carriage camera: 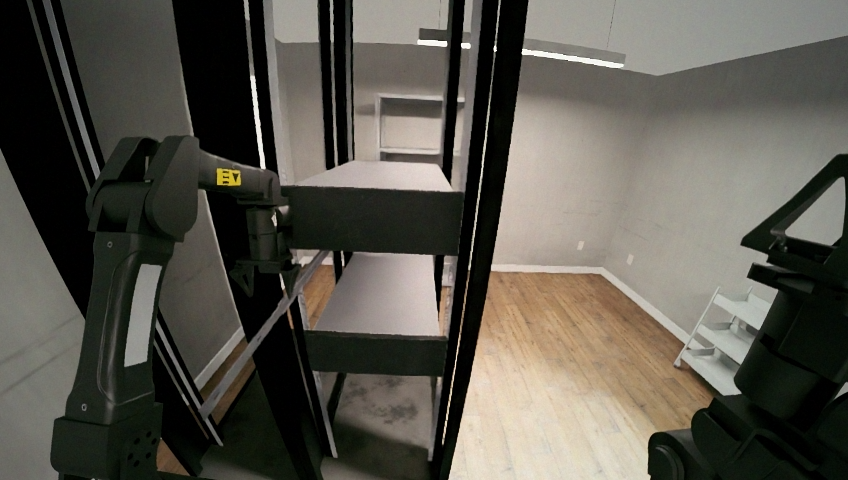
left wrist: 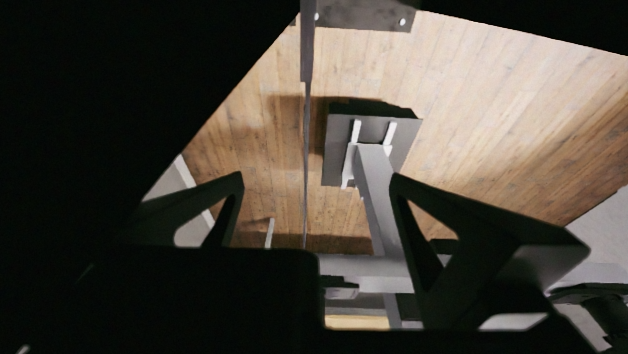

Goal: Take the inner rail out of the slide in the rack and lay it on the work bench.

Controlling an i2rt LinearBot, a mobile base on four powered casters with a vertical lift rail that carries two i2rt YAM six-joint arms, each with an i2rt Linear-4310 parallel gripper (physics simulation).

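Places are measured from the left arm's base along level axes (x ahead, y left, z up), in centimetres.
Pixels of known places: left gripper, fingertip midpoint: (carriage camera: 270, 297) (left wrist: 316, 180); right arm's base, origin of the base link: (left wrist: 594, 295).
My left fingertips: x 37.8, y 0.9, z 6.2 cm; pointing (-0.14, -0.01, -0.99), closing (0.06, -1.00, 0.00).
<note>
Behind a point stands the place of what it marks.
The rail (carriage camera: 255, 343) @[z -0.3, x 29.7, y 1.5 cm] slants out of the rack (carriage camera: 505, 118) @[z 46.1, x 42.4, y -48.2 cm] from beside the upper dark unit, its near end low at the left. In the left wrist view a narrow strip, probably the rail (left wrist: 307, 45) @[z 1.2, x 44.1, y 1.9 cm] seen edge-on, runs down between the finger outlines. My left gripper (carriage camera: 266, 288) @[z 6.2, x 37.8, y 0.9 cm] (left wrist: 316, 180) @[z 6.2, x 37.8, y 0.9 cm] points down and is open and empty; in the carriage camera its right-hand finger overlaps the rail, and whether they touch is unclear. My right gripper (carriage camera: 837, 163) is open at the far right, partly cut off, away from the rack. The work bench cannot be made out.
An upper dark unit (carriage camera: 374, 220) @[z 20.2, x 55.0, y -21.0 cm] and a lower dark unit (carriage camera: 377, 355) @[z -28.4, x 55.0, y -20.5 cm] sit in the rack. A black post (carriage camera: 223, 148) @[z 38.8, x 42.0, y 8.1 cm] stands beside the left gripper. A white trolley (carriage camera: 717, 339) @[z -70.8, x 103.8, y -246.9 cm] stands at the right wall. Grey framework (left wrist: 374, 200) shows below the left gripper.
</note>
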